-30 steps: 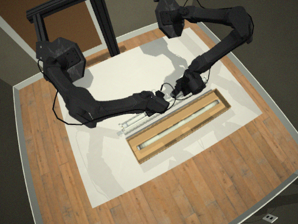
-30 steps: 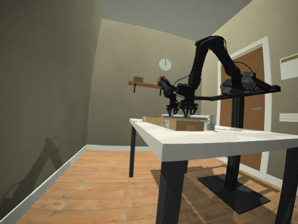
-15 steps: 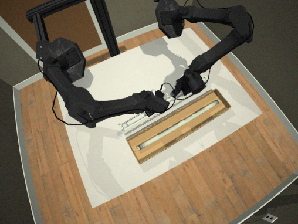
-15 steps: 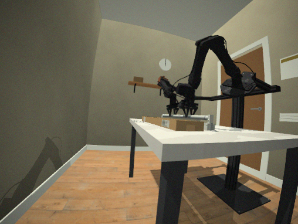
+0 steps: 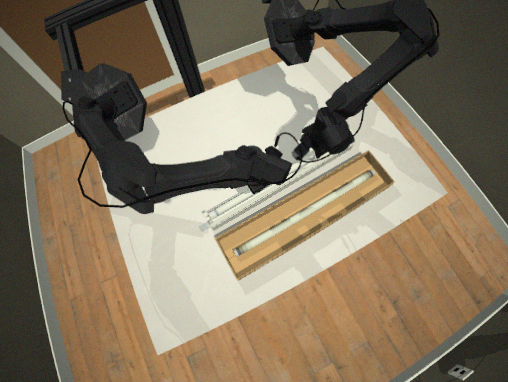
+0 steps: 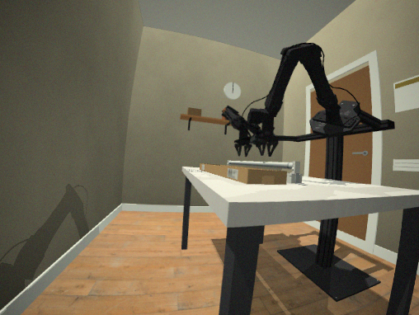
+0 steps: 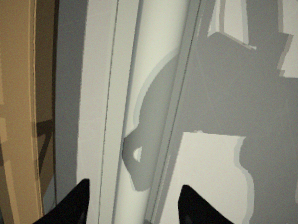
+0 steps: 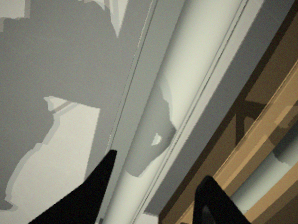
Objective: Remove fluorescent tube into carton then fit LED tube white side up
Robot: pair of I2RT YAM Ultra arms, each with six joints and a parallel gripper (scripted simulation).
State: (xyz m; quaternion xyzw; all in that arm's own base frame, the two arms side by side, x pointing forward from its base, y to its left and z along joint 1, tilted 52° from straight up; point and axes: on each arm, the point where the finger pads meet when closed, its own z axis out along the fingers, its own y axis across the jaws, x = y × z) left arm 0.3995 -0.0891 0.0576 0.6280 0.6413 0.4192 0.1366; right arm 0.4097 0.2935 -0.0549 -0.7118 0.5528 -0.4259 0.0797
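Right now the LED tube is 12 cm to the right of my left hand and 5 cm below it. From my left hand the other things lie so: brown carton 16 cm ahead, 10 cm to the right, 9 cm below; old fluorescent tube 15 cm ahead, 10 cm to the right, 10 cm below.
My right hand is 12 cm to the right of the LED tube, 5 cm above it and 1 cm past it. The rest, counted from my right hand: brown carton (14 cm ahead, 13 cm to the left, 9 cm below); old fluorescent tube (14 cm ahead, 13 cm to the left, 10 cm below).
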